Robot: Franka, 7 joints.
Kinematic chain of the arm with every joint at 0, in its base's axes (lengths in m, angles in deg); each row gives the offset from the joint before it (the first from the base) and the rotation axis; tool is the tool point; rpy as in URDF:
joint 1: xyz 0 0 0.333 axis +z
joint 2: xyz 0 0 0 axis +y
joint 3: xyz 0 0 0.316 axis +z
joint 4: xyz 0.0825 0 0 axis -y
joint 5: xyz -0.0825 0 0.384 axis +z
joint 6: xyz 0 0 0 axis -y
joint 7: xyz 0.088 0 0 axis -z
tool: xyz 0 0 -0.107 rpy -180 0 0
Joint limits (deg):
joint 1: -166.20..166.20
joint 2: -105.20..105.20
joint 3: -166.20..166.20
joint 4: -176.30..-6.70
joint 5: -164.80..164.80
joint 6: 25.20..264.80
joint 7: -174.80..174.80
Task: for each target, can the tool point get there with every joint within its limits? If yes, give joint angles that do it. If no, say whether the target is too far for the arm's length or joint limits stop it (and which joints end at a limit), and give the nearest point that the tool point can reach.
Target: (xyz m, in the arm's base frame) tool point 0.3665 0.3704 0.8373
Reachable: yes | joints 9.39 -2.32 41.17 -70.08 -38.80 95.98 134.97
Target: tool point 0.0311 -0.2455 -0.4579
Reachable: no: joint limits stop it (at a limit: joint 2) | nearest point 0.0318 -0.2510 -0.3599 | short by 0.098 m
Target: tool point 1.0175 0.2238 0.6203
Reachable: no: too far | nearest point 0.8077 0.1777 0.5611 | short by 0.223 m
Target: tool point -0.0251 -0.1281 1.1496
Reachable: yes | joints -130.45 -8.35 12.96 -41.57 -5.24 197.34 48.83
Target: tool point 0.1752 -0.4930 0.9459
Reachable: yes | joints 1.65 25.70 -101.24 -63.42 92.31 149.47 -147.77
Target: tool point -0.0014 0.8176 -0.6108
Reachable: no: too far | nearest point -0.0010 0.5832 -0.2680 | short by 0.415 m
